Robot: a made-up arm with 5 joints.
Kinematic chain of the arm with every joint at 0, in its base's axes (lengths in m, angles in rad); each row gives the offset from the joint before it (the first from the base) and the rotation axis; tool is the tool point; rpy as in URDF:
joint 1: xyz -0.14 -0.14 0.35 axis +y
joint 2: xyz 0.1 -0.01 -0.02 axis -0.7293 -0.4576 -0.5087
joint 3: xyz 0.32 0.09 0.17 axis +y
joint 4: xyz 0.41 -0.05 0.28 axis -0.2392 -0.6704 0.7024
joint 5: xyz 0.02 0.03 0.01 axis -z
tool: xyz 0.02 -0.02 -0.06 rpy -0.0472 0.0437 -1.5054
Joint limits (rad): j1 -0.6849..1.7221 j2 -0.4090..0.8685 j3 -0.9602..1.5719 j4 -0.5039..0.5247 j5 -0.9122..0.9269
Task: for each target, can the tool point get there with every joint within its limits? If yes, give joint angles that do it. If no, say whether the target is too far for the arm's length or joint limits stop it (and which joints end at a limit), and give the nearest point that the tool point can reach.
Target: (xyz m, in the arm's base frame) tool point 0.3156 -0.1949 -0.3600
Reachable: yes | joints 0.9689 0.2115 1.0211 -0.1616 0.5567
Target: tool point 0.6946 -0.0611 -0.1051
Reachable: yes | joints 0.7912 -0.2130 0.0762 -0.1758 -0.2723
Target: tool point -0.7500 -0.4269 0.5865
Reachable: no: joint limits stop it (at a limit: joint 1, joint 3, joint 4, joint 5) | nearest point -0.2573 0.0157 1.0848 | short by 0.829 m
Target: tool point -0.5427 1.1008 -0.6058
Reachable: no: too far | nearest point -0.4586 0.1335 -0.4061 | short by 0.991 m
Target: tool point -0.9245 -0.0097 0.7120
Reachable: no: joint limits stop it (at a limit: joint 1, joint 3, joint 5) | nearest point -0.3087 0.1763 1.0313 | short by 0.718 m
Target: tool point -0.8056 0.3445 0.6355
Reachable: no: joint limits stop it (at a limit: joint 1, joint 2, joint 3, joint 4) | nearest point -0.3147 0.2090 1.0268 | short by 0.642 m
